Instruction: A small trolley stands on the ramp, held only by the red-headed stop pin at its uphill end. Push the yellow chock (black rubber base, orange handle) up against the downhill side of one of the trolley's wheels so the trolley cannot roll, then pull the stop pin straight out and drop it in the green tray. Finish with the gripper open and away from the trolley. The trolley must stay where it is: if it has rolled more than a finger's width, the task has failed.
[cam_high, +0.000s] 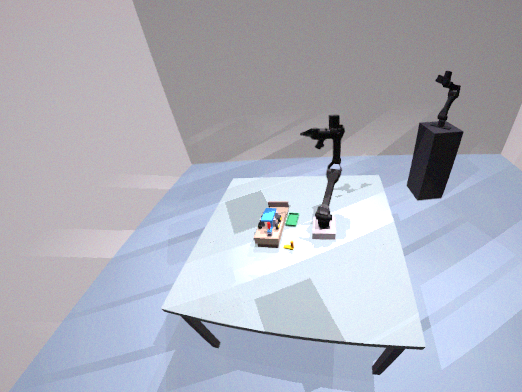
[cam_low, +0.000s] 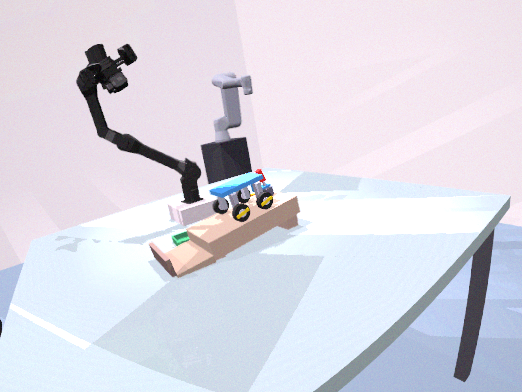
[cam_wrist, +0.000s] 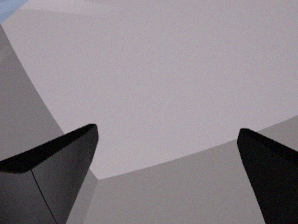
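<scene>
My gripper tip is 55 cm above the yellow chock, 33 cm to the right of it and 13 cm short of it. The rest, counted from my gripper tip: blue-topped trolley (46 cm below, 24 cm ahead, 19 cm to the left); red-headed stop pin (44 cm below, 28 cm to the left, 24 cm ahead); green tray (58 cm below, 11 cm ahead, 9 cm to the left).
</scene>
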